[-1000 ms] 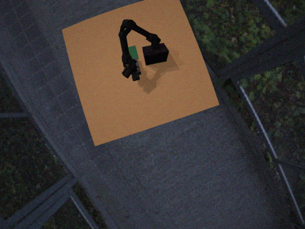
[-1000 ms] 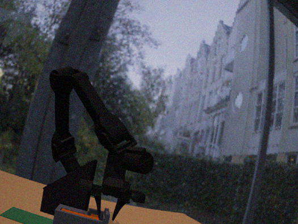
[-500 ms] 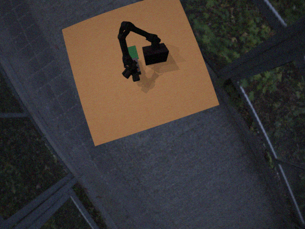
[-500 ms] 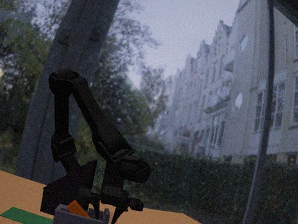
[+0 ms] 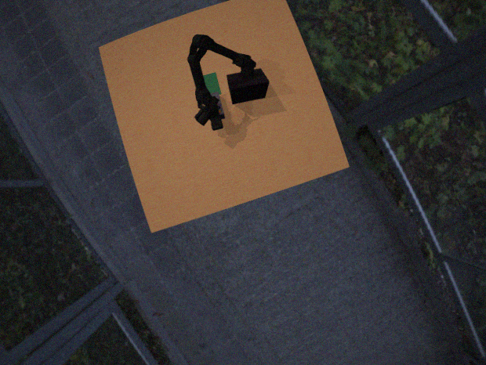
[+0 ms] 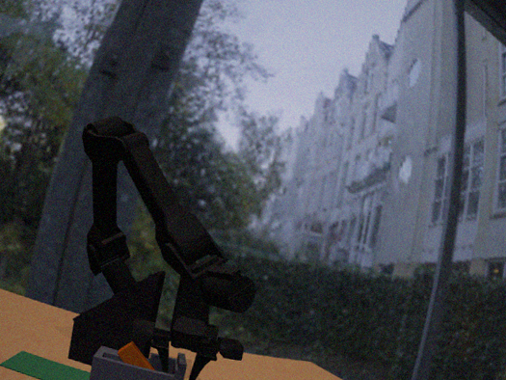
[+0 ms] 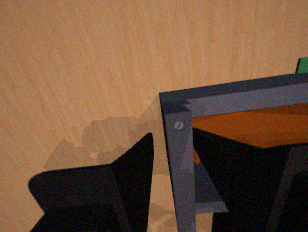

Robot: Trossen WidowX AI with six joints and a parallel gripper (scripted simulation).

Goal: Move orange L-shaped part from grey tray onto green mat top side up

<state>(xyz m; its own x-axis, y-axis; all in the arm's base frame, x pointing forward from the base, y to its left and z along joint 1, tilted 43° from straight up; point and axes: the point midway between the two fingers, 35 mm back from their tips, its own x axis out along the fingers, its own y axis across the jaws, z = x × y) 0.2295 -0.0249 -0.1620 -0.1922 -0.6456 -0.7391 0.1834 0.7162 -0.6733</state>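
Now: the orange L-shaped part 4 cm to the right of my gripper tip and 2 cm behind it. Also, from my gripper tip: green mat 22 cm to the right, 5 cm below, 5 cm behind.
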